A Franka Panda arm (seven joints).
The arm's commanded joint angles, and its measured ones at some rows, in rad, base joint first. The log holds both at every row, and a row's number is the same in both.
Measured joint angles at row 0:
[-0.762 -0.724 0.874 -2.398 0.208 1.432 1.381]
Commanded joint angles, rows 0 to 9:
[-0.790 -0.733 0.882 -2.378 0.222 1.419 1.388]
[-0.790 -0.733 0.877 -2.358 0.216 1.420 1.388]
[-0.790 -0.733 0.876 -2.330 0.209 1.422 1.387]
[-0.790 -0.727 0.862 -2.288 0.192 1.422 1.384]
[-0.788 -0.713 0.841 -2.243 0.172 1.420 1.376]
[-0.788 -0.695 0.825 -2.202 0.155 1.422 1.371]
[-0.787 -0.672 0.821 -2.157 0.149 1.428 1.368]
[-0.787 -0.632 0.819 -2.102 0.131 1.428 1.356]
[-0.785 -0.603 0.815 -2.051 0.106 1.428 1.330]
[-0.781 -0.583 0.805 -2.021 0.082 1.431 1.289]
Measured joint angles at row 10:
[-0.775 -0.696 0.815 -2.164 0.150 1.437 1.351]
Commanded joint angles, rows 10 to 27:
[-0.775 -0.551 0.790 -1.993 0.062 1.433 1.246]
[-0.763 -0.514 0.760 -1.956 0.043 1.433 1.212]
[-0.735 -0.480 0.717 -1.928 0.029 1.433 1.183]
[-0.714 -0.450 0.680 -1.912 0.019 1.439 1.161]
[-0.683 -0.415 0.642 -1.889 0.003 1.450 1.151]
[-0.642 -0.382 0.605 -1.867 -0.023 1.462 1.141]
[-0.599 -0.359 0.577 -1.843 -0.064 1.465 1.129]
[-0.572 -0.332 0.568 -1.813 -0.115 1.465 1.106]
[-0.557 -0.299 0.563 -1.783 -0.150 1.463 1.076]
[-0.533 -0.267 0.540 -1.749 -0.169 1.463 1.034]
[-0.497 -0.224 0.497 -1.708 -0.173 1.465 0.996]
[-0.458 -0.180 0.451 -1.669 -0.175 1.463 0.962]
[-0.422 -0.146 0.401 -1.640 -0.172 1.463 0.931]
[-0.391 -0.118 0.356 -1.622 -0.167 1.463 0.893]
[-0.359 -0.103 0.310 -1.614 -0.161 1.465 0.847]
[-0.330 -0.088 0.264 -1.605 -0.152 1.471 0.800]
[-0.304 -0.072 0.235 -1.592 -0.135 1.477 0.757]
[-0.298 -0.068 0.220 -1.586 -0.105 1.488 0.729]
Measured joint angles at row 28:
[-0.372 -0.124 0.299 -1.648 -0.148 1.477 0.824]
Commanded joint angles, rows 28 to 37:
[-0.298 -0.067 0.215 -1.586 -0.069 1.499 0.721]
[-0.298 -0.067 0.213 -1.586 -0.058 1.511 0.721]
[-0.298 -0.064 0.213 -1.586 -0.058 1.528 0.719]
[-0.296 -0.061 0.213 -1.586 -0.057 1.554 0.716]
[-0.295 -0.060 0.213 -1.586 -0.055 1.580 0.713]
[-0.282 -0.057 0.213 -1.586 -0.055 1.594 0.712]
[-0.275 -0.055 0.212 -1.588 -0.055 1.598 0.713]
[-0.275 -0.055 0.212 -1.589 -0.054 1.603 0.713]
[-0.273 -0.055 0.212 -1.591 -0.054 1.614 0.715]
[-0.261 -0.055 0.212 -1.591 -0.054 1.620 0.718]
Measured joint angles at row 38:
[-0.288 -0.063 0.224 -1.601 -0.065 1.596 0.729]
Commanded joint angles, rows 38 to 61:
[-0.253 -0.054 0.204 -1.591 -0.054 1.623 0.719]
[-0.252 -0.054 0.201 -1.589 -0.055 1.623 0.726]
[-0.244 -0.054 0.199 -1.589 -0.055 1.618 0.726]
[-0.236 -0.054 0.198 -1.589 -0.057 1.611 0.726]
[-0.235 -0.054 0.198 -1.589 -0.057 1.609 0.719]
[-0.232 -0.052 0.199 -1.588 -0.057 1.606 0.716]
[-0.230 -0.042 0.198 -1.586 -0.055 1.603 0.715]
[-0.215 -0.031 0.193 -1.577 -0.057 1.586 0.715]
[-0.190 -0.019 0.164 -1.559 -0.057 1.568 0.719]
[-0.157 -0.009 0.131 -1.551 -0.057 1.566 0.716]
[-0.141 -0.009 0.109 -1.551 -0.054 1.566 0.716]
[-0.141 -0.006 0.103 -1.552 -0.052 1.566 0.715]
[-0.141 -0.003 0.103 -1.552 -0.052 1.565 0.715]
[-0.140 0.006 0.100 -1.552 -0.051 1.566 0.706]
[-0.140 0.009 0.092 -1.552 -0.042 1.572 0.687]
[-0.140 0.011 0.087 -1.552 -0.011 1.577 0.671]
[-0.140 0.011 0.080 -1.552 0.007 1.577 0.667]
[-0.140 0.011 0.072 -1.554 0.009 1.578 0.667]
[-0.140 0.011 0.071 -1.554 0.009 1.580 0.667]
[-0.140 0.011 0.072 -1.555 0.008 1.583 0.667]
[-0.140 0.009 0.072 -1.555 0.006 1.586 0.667]
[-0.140 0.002 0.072 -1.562 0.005 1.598 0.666]
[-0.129 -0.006 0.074 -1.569 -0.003 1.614 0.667]
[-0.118 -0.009 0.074 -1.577 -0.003 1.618 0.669]
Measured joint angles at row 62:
[-0.150 -0.002 0.083 -1.580 -0.006 1.601 0.683]
